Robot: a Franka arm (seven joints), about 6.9 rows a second.
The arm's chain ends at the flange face. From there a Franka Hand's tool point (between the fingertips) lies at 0.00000 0.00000 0.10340 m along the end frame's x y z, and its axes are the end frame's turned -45 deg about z.
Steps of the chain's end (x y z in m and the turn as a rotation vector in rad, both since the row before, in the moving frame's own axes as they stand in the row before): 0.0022, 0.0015, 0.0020, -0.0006, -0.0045, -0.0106; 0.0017, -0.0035, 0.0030, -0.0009, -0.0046, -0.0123; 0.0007, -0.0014, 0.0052, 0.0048, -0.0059, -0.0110; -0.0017, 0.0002, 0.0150, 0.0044, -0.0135, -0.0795; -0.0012, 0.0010, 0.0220, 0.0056, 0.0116, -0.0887
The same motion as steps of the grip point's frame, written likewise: 0.0001, 0.0023, 0.0020, 0.0028, -0.0036, -0.0106; 0.0033, -0.0015, 0.0030, 0.0026, -0.0039, -0.0123; 0.0014, -0.0013, 0.0052, 0.0076, -0.0008, -0.0110; -0.0021, -0.0023, 0.0150, 0.0127, -0.0064, -0.0795; -0.0003, 0.0002, 0.0220, -0.0042, 0.0122, -0.0887
